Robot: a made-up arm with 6 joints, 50 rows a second.
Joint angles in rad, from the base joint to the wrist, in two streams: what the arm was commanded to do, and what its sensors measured. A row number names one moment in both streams.
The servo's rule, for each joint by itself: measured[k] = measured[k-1] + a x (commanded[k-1-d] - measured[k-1]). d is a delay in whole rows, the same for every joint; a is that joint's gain. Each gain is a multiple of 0.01, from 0.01 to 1. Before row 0 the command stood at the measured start. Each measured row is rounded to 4 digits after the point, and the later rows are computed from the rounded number. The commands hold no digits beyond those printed.
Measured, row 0:
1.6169, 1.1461, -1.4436, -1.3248, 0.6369, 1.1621
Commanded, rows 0 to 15:
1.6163, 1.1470, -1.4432, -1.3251, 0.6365, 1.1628
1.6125, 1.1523, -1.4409, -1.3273, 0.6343, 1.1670
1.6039, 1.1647, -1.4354, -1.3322, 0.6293, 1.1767
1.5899, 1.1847, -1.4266, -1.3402, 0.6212, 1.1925
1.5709, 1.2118, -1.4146, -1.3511, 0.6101, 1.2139
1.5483, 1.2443, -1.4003, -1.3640, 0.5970, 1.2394
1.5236, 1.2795, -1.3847, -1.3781, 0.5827, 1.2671
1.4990, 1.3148, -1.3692, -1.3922, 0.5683, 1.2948
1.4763, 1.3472, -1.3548, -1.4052, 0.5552, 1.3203
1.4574, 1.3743, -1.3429, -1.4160, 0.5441, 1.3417
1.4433, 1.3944, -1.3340, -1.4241, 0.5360, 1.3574
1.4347, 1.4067, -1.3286, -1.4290, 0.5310, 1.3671
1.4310, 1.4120, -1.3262, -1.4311, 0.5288, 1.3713
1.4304, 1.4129, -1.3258, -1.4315, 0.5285, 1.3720
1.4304, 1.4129, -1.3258, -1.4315, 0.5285, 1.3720
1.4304, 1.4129, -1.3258, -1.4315, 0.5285, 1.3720
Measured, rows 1 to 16:
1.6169, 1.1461, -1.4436, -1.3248, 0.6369, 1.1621
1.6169, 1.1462, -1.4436, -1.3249, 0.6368, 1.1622
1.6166, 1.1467, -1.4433, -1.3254, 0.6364, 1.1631
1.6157, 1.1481, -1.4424, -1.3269, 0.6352, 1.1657
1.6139, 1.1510, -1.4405, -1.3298, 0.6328, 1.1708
1.6109, 1.1559, -1.4374, -1.3345, 0.6289, 1.1790
1.6065, 1.1630, -1.4329, -1.3410, 0.6235, 1.1905
1.6007, 1.1723, -1.4271, -1.3492, 0.6166, 1.2051
1.5936, 1.1837, -1.4202, -1.3587, 0.6084, 1.2221
1.5854, 1.1968, -1.4124, -1.3689, 0.5994, 1.2408
1.5764, 1.2110, -1.4041, -1.3793, 0.5900, 1.2600
1.5671, 1.2257, -1.3957, -1.3892, 0.5808, 1.2785
1.5578, 1.2402, -1.3876, -1.3980, 0.5723, 1.2953
1.5489, 1.2539, -1.3802, -1.4053, 0.5649, 1.3097
1.5406, 1.2666, -1.3737, -1.4111, 0.5587, 1.3215
1.5329, 1.2783, -1.3680, -1.4156, 0.5536, 1.3311
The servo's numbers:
d 1
a 0.07 0.08 0.12 0.22 0.17 0.19

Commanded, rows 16 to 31:
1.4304, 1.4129, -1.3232, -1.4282, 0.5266, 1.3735
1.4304, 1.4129, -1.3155, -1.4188, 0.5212, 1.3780
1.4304, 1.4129, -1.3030, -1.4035, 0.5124, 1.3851
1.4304, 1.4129, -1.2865, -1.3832, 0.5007, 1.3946
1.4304, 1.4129, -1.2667, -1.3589, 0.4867, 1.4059
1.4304, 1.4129, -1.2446, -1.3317, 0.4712, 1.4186
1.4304, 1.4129, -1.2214, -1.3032, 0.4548, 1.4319
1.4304, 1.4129, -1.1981, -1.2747, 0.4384, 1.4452
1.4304, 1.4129, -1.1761, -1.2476, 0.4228, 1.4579
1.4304, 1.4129, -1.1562, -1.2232, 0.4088, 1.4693
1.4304, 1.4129, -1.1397, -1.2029, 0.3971, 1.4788
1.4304, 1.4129, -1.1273, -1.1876, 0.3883, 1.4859
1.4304, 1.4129, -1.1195, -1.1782, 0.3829, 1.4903
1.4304, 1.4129, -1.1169, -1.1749, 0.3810, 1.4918
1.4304, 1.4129, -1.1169, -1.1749, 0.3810, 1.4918
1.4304, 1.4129, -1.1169, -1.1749, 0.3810, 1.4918
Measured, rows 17 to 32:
1.5257, 1.2891, -1.3629, -1.4191, 0.5493, 1.3389
1.5190, 1.2990, -1.3581, -1.4211, 0.5454, 1.3455
1.5128, 1.3081, -1.3530, -1.4206, 0.5413, 1.3517
1.5070, 1.3165, -1.3470, -1.4168, 0.5364, 1.3580
1.5016, 1.3242, -1.3397, -1.4094, 0.5303, 1.3650
1.4966, 1.3313, -1.3309, -1.3983, 0.5229, 1.3728
1.4920, 1.3378, -1.3205, -1.3836, 0.5141, 1.3815
1.4877, 1.3438, -1.3086, -1.3659, 0.5040, 1.3911
1.4837, 1.3493, -1.2953, -1.3458, 0.4928, 1.4014
1.4800, 1.3544, -1.2810, -1.3242, 0.4809, 1.4121
1.4765, 1.3591, -1.2660, -1.3020, 0.4686, 1.4230
1.4733, 1.3634, -1.2508, -1.2802, 0.4564, 1.4336
1.4703, 1.3674, -1.2360, -1.2598, 0.4448, 1.4435
1.4675, 1.3710, -1.2220, -1.2418, 0.4343, 1.4524
1.4649, 1.3744, -1.2094, -1.2271, 0.4252, 1.4599
1.4625, 1.3775, -1.1983, -1.2156, 0.4177, 1.4660

